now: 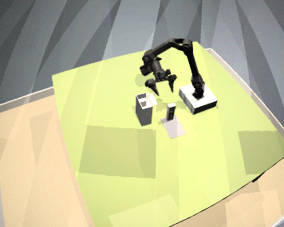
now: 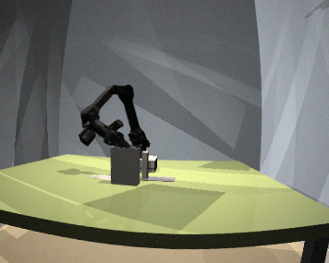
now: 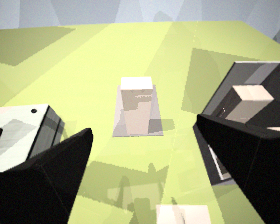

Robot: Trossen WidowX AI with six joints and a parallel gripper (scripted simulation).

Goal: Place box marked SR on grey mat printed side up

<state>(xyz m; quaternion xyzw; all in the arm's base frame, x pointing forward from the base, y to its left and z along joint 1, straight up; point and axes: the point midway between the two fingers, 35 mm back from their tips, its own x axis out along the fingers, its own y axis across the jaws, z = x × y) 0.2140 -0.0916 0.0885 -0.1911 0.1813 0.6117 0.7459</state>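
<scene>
My gripper tip is 130 mm to the right of the grey mat, 130 mm above it and 30 mm short of it. The rest, counted from my gripper tip: white card: 140 mm below, 120 mm to the right, 20 mm ahead.
</scene>
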